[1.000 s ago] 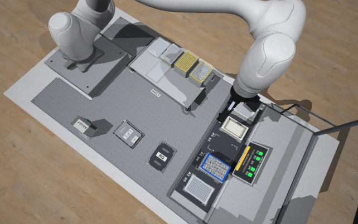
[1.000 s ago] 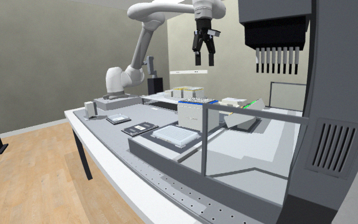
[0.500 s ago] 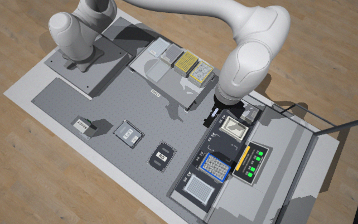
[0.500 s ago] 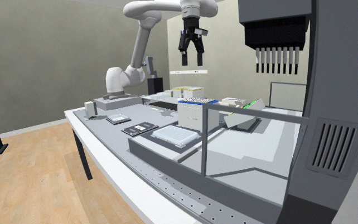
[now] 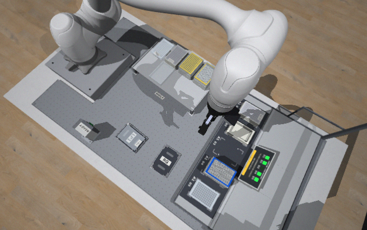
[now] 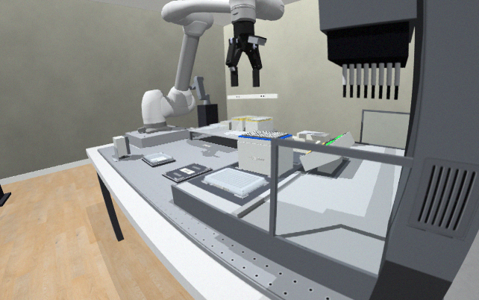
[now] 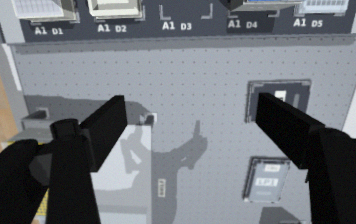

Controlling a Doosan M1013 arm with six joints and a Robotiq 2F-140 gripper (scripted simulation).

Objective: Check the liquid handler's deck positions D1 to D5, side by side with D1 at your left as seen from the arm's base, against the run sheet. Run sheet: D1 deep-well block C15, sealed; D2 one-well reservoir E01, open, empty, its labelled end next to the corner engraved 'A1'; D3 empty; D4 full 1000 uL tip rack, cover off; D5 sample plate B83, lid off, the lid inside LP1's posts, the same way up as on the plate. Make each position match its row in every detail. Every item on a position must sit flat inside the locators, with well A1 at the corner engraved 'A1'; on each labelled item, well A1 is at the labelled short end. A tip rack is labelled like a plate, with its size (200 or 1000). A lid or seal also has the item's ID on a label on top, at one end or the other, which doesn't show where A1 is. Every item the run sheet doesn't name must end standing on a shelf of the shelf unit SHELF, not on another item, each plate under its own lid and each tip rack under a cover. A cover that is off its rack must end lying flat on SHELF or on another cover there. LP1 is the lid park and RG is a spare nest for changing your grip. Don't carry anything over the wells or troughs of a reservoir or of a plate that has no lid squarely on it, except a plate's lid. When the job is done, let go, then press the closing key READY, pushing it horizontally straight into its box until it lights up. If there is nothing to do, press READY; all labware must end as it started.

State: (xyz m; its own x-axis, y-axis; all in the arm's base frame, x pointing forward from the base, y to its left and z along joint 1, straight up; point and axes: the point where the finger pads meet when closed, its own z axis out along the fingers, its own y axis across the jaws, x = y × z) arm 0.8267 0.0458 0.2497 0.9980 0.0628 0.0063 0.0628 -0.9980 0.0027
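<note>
The blue-rimmed tip rack lies 17 cm ahead of my hand, 12 cm to the right of it and 19 cm below it. The rest, counted from my hand: deep-well block 15 cm ahead, 25 cm to the left, 23 cm below; then cream reservoir 16 cm ahead, 13 cm to the left, 25 cm below; then shelf 34 cm behind, 21 cm to the left, 24 cm below.
</note>
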